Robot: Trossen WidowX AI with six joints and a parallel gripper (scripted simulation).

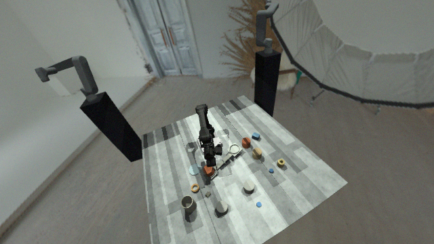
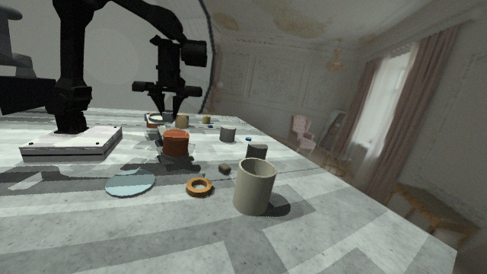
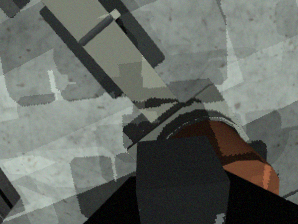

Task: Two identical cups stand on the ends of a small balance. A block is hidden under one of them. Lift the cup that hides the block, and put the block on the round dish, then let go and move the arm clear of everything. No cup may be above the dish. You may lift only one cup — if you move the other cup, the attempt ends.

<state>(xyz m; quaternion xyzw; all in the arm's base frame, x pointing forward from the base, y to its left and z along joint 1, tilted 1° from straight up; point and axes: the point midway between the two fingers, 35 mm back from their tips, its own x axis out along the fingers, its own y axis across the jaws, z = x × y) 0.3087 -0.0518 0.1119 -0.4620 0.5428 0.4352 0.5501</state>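
Now: gripper tip 150 mm to the left of the pale blue round dish, 120 mm above it and 60 mm past it. Round my gripper tip: small balance 90 mm below, 80 mm to the left, 20 mm behind; then small pebble 170 mm ahead, 110 mm below, 100 mm to the right; then orange cup 60 mm to the right, 60 mm below, 30 mm ahead.
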